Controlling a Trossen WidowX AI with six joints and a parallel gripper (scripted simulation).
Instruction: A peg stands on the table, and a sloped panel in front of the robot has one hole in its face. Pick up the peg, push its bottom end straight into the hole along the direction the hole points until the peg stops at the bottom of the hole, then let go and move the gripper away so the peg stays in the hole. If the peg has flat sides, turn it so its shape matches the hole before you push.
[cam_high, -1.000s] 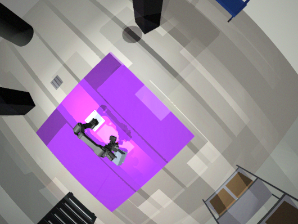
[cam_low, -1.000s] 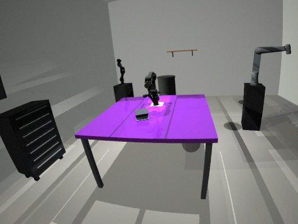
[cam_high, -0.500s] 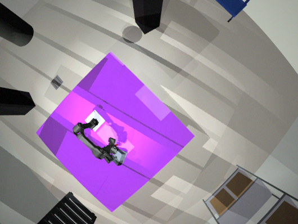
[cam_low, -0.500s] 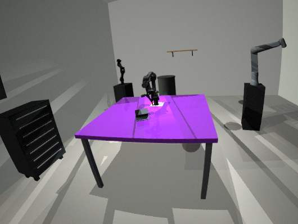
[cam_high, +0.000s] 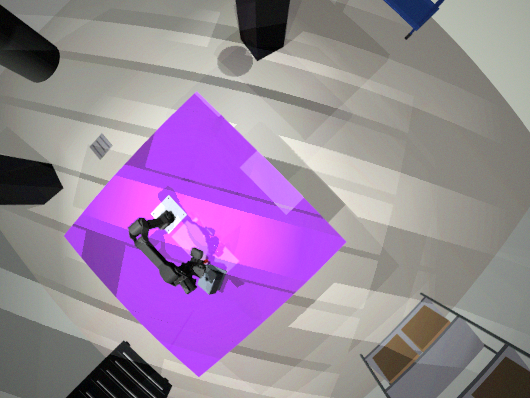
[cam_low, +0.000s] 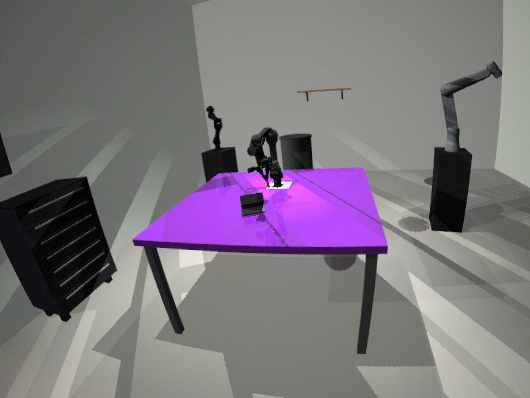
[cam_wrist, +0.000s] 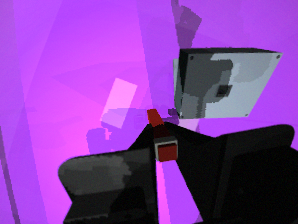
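The grey sloped panel is 11 cm ahead of my gripper tip, 9 cm below it and 6 cm to the right of it. From my gripper tip the other things lie so: red peg 2 cm above.
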